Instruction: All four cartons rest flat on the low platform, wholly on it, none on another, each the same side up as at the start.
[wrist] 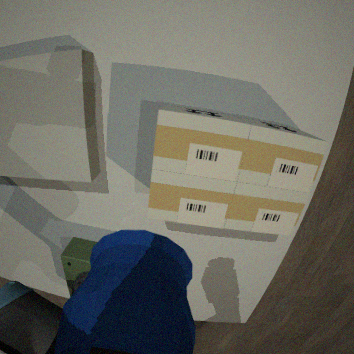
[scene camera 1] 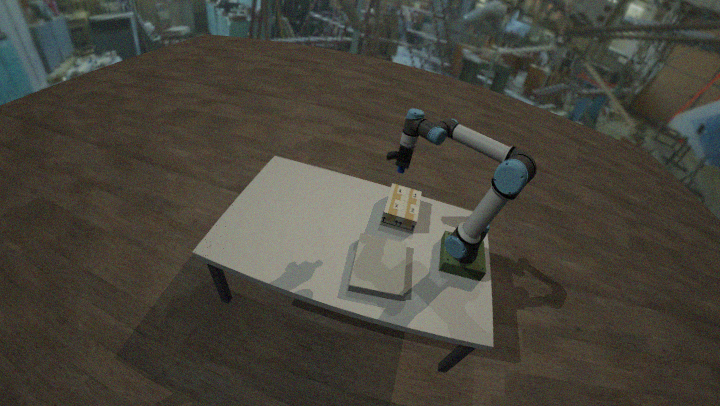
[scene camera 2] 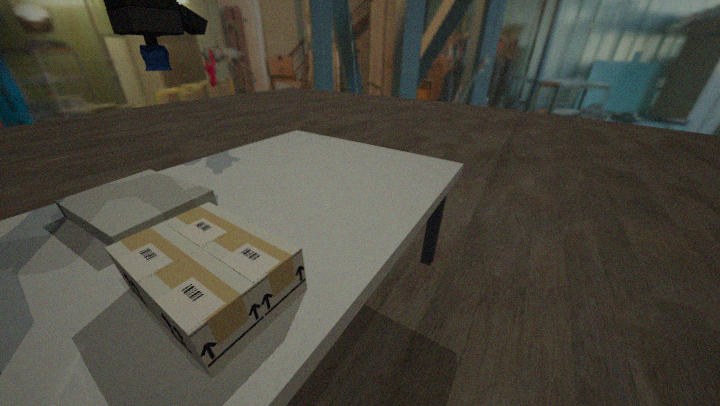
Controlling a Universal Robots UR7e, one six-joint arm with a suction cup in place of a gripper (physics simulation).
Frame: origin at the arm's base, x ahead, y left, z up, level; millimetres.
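Seen in the pictures: hand at its tool point: (wrist: 139, 271) (scene camera 1: 400, 171) (scene camera 2: 159, 69).
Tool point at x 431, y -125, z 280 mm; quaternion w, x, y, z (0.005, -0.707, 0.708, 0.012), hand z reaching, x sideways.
Observation:
A point is followed by its place in that frame.
The cartons (scene camera 1: 402, 205) @[z 26, x 369, y -192 mm] (scene camera 2: 204, 254) (wrist: 235, 175) @[z 25, x 377, y -228 mm] stand packed side by side in one block on the table, tan tape and barcode labels on top, upward arrows on the sides seen in the scene camera 2 view. The low grey platform (scene camera 1: 375, 264) @[z -23, x 418, y 217 mm] (scene camera 2: 95, 214) @[z -23, x 306, y 163 mm] (wrist: 45, 155) @[z -23, x 338, y 122 mm] lies beside the block, with a gap between them, and carries no carton. My gripper, a blue suction cup (scene camera 1: 400, 169) (scene camera 2: 156, 58) (wrist: 132, 290), hangs high above the table near the carton block, touching nothing, with no carton on it. Shadows fall across the platform; the cartons' undersides are hidden.
The white table (scene camera 1: 282, 211) @[z -71, x 978, y 31 mm] (scene camera 2: 342, 186) @[z -71, x 833, y -167 mm] (wrist: 300, 55) @[z -71, x 597, y -328 mm] has an edge close to the carton block. The green arm base (scene camera 1: 462, 266) @[z 1, x 0, y 97 mm] (wrist: 76, 252) @[z -18, x 102, y 67 mm] stands at the table's right end in the scene camera 1 view, near the platform and the block.

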